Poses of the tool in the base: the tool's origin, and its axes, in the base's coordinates. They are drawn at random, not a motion.
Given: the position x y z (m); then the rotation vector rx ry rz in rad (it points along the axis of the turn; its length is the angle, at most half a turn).
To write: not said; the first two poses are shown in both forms.
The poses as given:
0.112, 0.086, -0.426, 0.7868, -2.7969, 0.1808
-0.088, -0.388, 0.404, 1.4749, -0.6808, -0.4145
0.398, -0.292, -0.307, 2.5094, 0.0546, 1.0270
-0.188, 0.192, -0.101, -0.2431, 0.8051, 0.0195
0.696, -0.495, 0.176, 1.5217, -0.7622, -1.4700
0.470, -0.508, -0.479, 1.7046, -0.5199, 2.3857
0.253, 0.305, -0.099, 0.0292, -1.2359, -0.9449
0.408, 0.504, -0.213, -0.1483, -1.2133, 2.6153
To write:
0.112, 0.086, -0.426, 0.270, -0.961, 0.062, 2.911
-0.088, -0.388, 0.404, 0.880, -0.406, -0.247, 1.676
0.398, -0.292, -0.307, 0.925, 0.020, 0.379, 2.712
-0.188, 0.192, -0.101, -0.289, 0.957, 0.023, 0.841
0.696, -0.495, 0.176, 0.677, -0.339, -0.654, 2.249
0.470, -0.508, -0.479, 0.572, -0.175, 0.801, 2.978
0.253, 0.305, -0.099, 0.019, -0.794, -0.607, 1.556
0.408, 0.504, -0.213, -0.051, -0.420, 0.906, 2.887

